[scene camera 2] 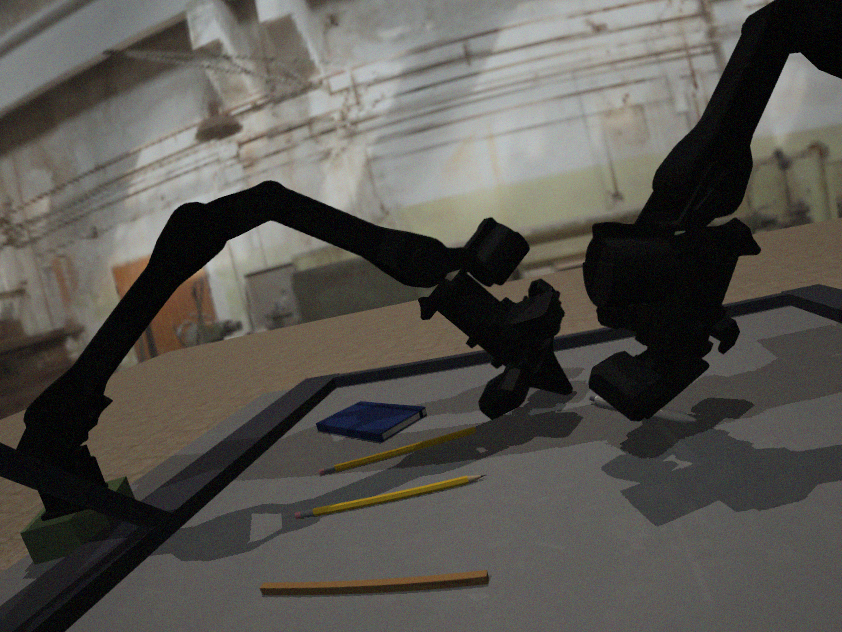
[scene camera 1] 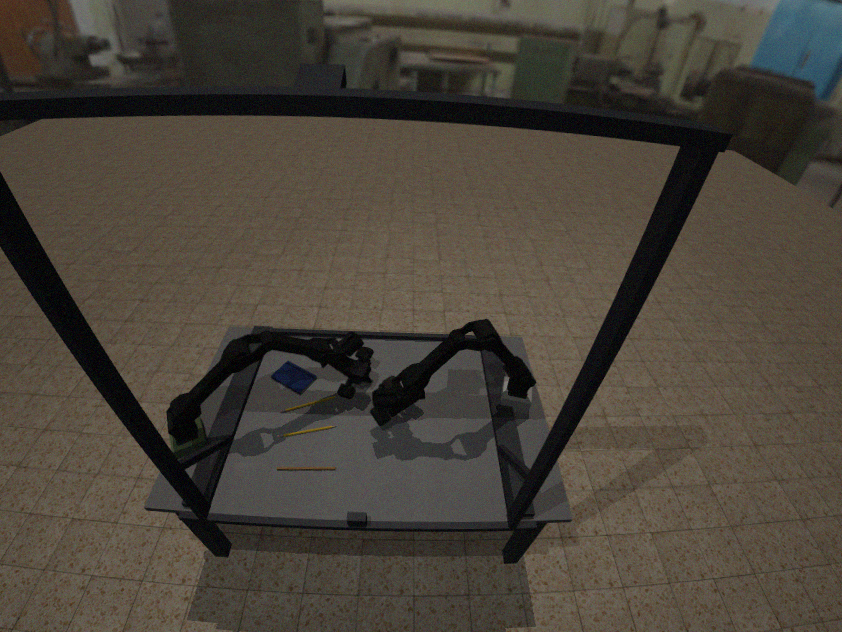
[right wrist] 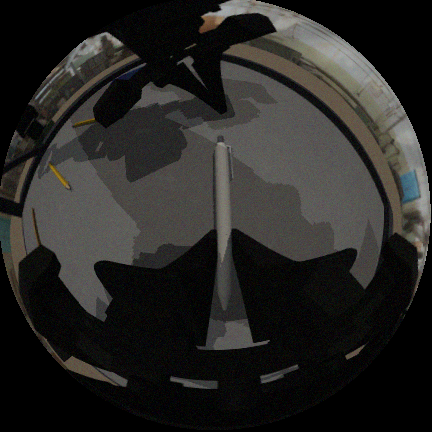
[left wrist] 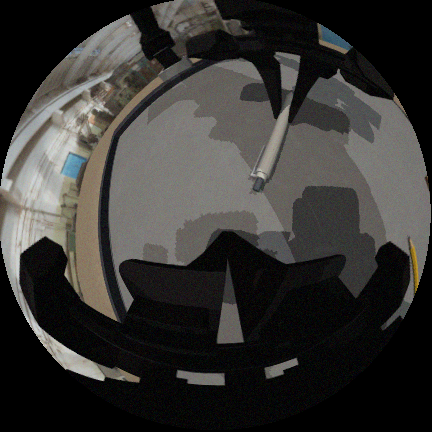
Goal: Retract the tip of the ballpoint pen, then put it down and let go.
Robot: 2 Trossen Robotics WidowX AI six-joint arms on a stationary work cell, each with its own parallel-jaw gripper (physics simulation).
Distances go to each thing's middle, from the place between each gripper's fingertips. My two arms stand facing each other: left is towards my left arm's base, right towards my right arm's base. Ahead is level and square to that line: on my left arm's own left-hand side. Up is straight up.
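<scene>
White ballpoint pen (left wrist: 266,158): my right hand 10 mm short of it, 10 mm to the right of it. Counted from my right hand: orange pencil (scene camera 2: 473,578), 190 mm behind, 290 mm to the left; blue notebook (scene camera 2: 372,421), 180 mm ahead, 330 mm to the left.
White ballpoint pen: my left hand 5 cm to the left of it, 10 cm past it. Counted from my left hand: orange pencil, 23 cm to the left, 30 cm behind; blue notebook, 6 cm ahead, 27 cm to the left.
</scene>
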